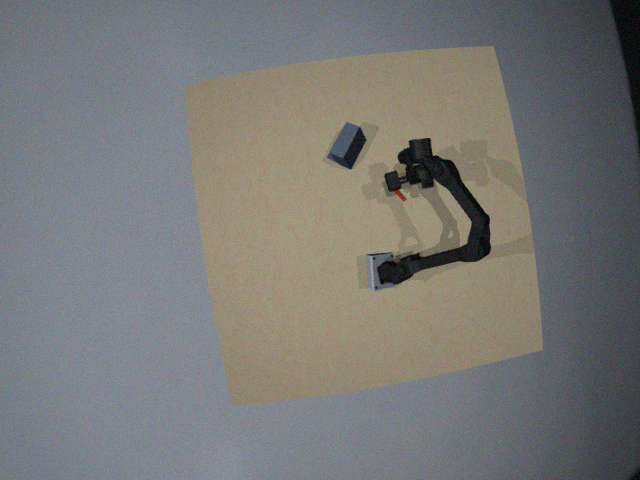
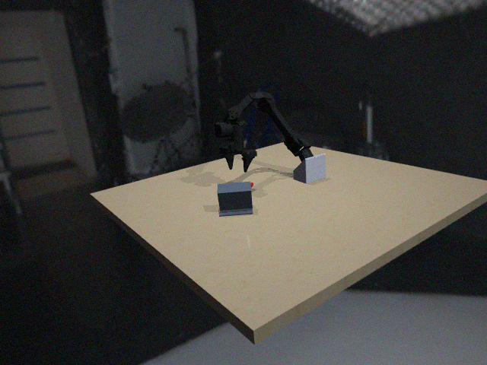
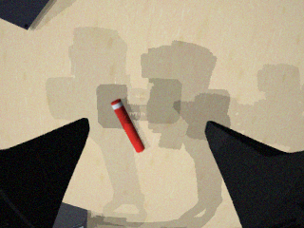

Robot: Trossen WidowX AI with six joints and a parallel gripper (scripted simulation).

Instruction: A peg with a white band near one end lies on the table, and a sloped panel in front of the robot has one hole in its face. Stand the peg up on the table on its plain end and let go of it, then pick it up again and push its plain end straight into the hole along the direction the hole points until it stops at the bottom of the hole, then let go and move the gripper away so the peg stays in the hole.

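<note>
My gripper tip is 8 cm above the red peg, 3 cm to the right of it and 3 cm past it. Round my gripper tip: sloped panel (17 cm ahead, 16 cm to the left, 4 cm below).
</note>
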